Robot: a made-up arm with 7 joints.
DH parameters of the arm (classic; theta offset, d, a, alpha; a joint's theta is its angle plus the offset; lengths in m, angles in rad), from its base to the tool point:
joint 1: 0 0.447 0 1.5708
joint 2: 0 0.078 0 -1.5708
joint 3: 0 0.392 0.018 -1.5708
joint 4: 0 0.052 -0.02 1.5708
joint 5: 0 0.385 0 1.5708
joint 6: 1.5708 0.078 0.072 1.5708
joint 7: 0 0.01 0 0
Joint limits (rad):
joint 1: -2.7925..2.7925
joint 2: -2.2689..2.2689
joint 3: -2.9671..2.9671
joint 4: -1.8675..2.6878
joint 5: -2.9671..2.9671
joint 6: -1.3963..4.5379
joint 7: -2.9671..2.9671
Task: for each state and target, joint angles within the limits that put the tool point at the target. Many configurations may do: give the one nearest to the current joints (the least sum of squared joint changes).
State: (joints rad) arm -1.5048 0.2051 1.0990 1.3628 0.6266 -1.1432 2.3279
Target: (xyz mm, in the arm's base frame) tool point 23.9 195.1 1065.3
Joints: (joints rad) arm -1.0385 0.8202 0.4935 1.0182 0.4241 -1.2389 2.3279
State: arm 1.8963 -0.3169 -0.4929 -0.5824 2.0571 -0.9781 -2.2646
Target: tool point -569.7 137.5 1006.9
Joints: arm 2.7432 -0.8062 -0.6016 -0.3282 2.0689 -0.7797 -2.2646
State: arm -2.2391 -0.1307 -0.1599 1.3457 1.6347 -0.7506 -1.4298
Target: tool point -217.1 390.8 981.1
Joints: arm -2.7925 0.4435 -1.0952 1.2943 1.4842 -0.5966 -1.4298
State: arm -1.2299 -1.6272 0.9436 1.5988 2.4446 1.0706 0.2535
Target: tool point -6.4 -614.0 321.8
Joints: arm -2.0263 -1.2652 0.7178 1.1646 2.4009 1.0861 0.2535
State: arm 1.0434 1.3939 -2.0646 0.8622 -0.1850 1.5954 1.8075
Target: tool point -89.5 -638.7 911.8
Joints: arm 1.0210 0.7960 -1.9573 0.7411 -0.2238 1.7336 1.8075
